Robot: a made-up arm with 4 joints.
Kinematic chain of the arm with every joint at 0, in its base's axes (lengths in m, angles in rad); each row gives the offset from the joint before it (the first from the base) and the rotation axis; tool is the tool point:
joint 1: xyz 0 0 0.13 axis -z
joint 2: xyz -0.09 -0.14 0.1 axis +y
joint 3: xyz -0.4 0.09 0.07 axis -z
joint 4: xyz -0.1 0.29 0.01 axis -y
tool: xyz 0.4 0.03 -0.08
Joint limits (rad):
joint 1: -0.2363..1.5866
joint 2: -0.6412..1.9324
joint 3: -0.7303..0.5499
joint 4: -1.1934..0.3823
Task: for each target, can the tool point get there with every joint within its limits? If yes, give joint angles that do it. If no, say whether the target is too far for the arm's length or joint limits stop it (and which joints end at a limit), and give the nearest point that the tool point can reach.
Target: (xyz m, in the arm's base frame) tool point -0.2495 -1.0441 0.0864
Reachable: no: joint limits stop it (at a limit: joint 1, joint 3, joint 4) | nearest point 0.0645 -0.0666 0.2104 | short by 1.034 m
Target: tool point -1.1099 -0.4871 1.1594
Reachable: no: too far | nearest point -0.6556 0.0174 0.6877 | short by 0.827 m
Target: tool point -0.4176 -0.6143 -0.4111
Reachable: no: joint limits stop it (at a limit: joint 1, joint 3, joint 4) | nearest point -0.5299 0.0477 -0.3473 | short by 0.674 m
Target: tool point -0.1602 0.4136 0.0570
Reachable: yes | joints 0.5805 0.2530 0.0709 -0.6859
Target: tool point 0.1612 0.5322 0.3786
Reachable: yes | joints 1.2738 0.9601 -0.3266 -0.6266
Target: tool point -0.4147 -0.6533 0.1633
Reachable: no: joint limits stop it (at a limit: joint 1, joint 3) | nearest point -0.3132 0.0462 0.2009 | short by 0.708 m
